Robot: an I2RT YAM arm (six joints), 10 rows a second.
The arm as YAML. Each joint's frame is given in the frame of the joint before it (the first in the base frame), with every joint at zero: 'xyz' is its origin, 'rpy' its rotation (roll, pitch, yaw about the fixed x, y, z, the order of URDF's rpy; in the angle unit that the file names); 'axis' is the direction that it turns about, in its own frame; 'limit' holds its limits. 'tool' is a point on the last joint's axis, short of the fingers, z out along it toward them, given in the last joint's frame.
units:
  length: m
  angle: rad
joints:
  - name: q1
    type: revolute
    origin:
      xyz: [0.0, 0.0, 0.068]
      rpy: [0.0, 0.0, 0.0]
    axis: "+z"
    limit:
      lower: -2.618
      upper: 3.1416
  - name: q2
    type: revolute
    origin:
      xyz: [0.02, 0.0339, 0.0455]
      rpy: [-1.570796, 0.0, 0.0]
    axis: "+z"
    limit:
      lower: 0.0
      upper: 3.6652
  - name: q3
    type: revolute
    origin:
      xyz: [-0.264, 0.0, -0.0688]
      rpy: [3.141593, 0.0, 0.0]
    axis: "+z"
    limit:
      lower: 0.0
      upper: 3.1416
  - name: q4
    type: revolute
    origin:
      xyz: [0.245, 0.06, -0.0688]
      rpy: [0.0, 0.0, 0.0]
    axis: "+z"
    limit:
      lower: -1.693
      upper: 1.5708
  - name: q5
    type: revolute
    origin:
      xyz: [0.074, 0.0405, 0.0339]
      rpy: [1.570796, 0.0, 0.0]
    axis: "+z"
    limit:
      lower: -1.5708
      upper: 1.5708
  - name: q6
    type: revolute
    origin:
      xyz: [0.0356, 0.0, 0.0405]
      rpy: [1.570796, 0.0, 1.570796]
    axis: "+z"
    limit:
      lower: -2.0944
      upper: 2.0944
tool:
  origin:
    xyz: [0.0, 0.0, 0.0]
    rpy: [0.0, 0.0, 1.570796]
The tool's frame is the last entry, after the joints.
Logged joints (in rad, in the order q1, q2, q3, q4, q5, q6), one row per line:
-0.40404 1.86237 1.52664 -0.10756 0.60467 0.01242
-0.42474 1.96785 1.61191 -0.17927 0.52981 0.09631
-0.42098 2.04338 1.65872 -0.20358 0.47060 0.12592
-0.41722 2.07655 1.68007 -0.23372 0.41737 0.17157
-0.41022 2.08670 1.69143 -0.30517 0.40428 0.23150
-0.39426 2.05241 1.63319 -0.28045 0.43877 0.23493
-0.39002 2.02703 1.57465 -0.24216 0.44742 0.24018
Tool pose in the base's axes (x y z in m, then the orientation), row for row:
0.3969 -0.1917 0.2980 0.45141 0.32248 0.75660 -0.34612
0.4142 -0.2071 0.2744 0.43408 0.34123 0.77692 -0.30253
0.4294 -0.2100 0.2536 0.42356 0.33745 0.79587 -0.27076
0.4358 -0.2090 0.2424 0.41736 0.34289 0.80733 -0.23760
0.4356 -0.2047 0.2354 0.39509 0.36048 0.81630 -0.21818
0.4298 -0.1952 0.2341 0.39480 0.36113 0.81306 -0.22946
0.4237 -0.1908 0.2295 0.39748 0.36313 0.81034 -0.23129
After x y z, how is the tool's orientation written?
As a quaternion, w x y z.
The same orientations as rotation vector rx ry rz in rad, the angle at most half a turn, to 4 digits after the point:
0.7968 1.8695 -0.8553
0.8498 1.9349 -0.7534
0.8444 1.9916 -0.6776
0.8605 2.0260 -0.5963
0.9140 2.0698 -0.5532
0.9158 2.0618 -0.5819
0.9197 2.0524 -0.5858

